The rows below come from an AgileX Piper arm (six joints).
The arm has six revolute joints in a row. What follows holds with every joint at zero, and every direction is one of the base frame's.
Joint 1 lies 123 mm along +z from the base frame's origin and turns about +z.
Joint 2 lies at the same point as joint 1 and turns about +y.
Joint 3 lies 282.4 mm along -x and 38.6 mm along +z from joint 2 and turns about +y.
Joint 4 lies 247.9 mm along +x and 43.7 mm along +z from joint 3 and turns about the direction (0.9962, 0, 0.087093).
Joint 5 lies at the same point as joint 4 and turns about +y.
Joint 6 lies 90.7 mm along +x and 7.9 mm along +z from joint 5 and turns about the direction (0.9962, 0, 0.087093).
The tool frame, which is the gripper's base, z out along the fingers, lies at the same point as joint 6; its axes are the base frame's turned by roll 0, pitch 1.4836 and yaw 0 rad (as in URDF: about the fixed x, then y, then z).
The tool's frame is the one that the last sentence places.
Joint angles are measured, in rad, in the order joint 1, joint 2, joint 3, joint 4, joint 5, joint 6. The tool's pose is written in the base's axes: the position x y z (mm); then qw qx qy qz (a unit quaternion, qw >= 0). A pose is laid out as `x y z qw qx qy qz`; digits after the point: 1 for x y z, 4 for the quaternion.
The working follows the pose.
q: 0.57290, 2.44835, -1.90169, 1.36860, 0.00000, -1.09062
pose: 468.9 302.5 141.9 0.4805 -0.1248 0.8403 0.2177
Where each joint sits with the arm in this pose, in the base's axes (m; each line is computed from the numbers above, not from the rounded line before):
joint 1: 0.0000 0.0000 0.1230
joint 2: 0.0000 0.0000 0.1230
joint 3: 0.2033 0.1311 0.2738
joint 4: 0.4003 0.2582 0.1822
joint 5: 0.4003 0.2582 0.1822
joint 6: 0.4689 0.3025 0.1419
the tool: 0.4689 0.3025 0.1419

